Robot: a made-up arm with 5 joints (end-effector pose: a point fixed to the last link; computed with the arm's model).
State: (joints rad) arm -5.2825 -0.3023 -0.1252 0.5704 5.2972
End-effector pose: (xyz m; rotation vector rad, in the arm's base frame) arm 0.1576 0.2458 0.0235 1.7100 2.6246 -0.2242
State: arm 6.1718 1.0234 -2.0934 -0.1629 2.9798
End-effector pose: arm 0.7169 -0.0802 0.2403 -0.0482 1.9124 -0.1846
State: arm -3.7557 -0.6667 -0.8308 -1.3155 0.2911
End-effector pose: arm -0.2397 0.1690 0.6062 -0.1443 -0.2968 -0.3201
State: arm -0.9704 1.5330 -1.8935 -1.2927 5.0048
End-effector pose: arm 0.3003 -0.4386 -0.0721 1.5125 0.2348 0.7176
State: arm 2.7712 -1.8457 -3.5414 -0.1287 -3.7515
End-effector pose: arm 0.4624 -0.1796 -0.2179 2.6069 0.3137 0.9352
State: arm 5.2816 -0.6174 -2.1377 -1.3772 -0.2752
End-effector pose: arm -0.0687 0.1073 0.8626 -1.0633 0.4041 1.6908
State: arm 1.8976 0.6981 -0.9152 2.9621 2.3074
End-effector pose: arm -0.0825 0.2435 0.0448 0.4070 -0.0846 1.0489
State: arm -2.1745 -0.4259 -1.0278 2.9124 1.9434
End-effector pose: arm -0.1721 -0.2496 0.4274 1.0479 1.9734 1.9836
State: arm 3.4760 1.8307 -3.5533 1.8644 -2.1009
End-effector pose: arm -0.6164 -0.2142 0.2201 -2.8590 1.0538 -0.1672
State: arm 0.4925 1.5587 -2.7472 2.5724 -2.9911
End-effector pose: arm 0.5020 0.2694 0.0602 0.3031 -1.7552 0.4664
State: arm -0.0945 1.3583 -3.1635 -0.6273 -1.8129
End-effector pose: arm 0.6066 -0.0575 0.5534 0.4927 0.5714 1.1793
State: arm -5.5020 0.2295 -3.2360 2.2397 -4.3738
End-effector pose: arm 0.1109 0.1100 0.8627 -2.0159 1.2754 -0.2152
